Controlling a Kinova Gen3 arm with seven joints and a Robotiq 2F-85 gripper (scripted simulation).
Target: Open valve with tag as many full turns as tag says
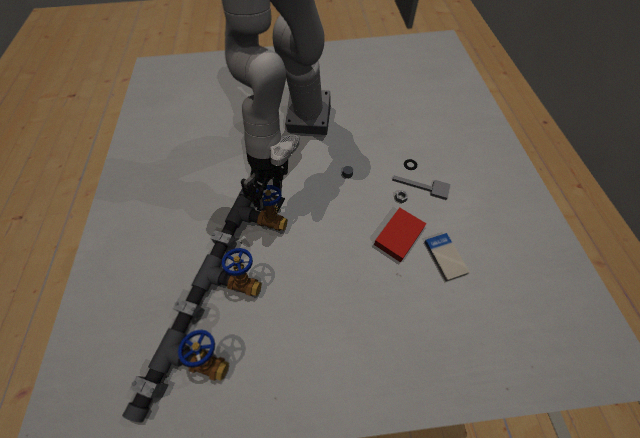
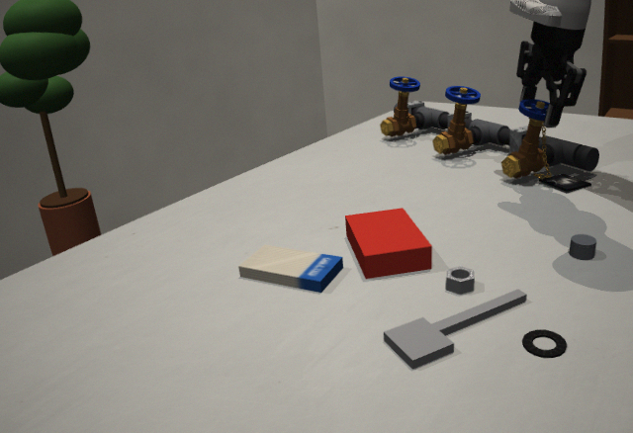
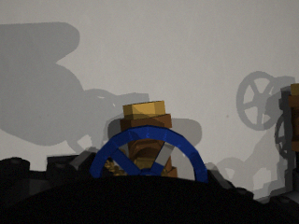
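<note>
The black tag lies 12 cm below my hand and 4 cm behind it. From my hand the other things lie so: red block: 31 cm to the left, 13 cm ahead, 11 cm below; then small grey cylinder: 23 cm to the left, 11 cm below, 10 cm behind; then grey paddle-shaped tool: 44 cm to the left, 12 cm below.
</note>
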